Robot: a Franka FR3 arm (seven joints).
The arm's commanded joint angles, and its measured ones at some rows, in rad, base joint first. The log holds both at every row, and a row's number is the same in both.
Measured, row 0: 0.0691, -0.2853, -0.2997, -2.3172, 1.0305, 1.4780, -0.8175
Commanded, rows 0 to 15: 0.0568, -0.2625, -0.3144, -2.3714, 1.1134, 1.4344, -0.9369; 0.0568, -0.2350, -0.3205, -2.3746, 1.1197, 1.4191, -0.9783; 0.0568, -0.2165, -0.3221, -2.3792, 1.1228, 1.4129, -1.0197; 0.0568, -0.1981, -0.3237, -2.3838, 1.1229, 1.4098, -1.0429; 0.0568, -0.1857, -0.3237, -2.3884, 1.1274, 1.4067, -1.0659; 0.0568, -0.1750, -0.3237, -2.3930, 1.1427, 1.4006, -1.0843; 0.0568, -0.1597, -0.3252, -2.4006, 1.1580, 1.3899, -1.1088; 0.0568, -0.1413, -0.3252, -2.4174, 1.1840, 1.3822, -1.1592; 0.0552, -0.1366, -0.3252, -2.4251, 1.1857, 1.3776, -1.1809; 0.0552, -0.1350, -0.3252, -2.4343, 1.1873, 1.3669, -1.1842; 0.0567, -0.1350, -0.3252, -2.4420, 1.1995, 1.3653, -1.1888; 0.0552, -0.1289, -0.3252, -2.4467, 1.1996, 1.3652, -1.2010; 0.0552, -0.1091, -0.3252, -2.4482, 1.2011, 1.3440, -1.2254; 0.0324, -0.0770, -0.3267, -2.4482, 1.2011, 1.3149, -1.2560; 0.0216, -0.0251, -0.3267, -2.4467, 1.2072, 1.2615, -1.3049; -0.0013, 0.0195, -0.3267, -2.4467, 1.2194, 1.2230, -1.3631
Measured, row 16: 0.0487, -0.0878, -0.3287, -2.4423, 1.1773, 1.3227, -1.2381
